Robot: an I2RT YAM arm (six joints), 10 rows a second.
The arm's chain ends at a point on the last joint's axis. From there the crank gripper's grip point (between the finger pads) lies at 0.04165 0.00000 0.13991 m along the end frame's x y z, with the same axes.
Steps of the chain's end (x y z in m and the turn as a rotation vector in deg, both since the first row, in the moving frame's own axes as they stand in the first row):
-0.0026, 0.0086, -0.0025, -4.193, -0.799, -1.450
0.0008, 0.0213, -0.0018, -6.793, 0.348, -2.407
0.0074, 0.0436, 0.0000, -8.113, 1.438, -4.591
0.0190, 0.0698, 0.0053, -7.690, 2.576, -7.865
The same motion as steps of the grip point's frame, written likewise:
-0.0044, 0.0178, -0.0023, -4.193, -0.799, -1.450
0.0020, 0.0361, -0.0029, -6.793, 0.348, -2.407
0.0115, 0.0598, -0.0022, -8.113, 1.438, -4.591
0.0261, 0.0822, 0.0024, -7.690, 2.576, -7.865

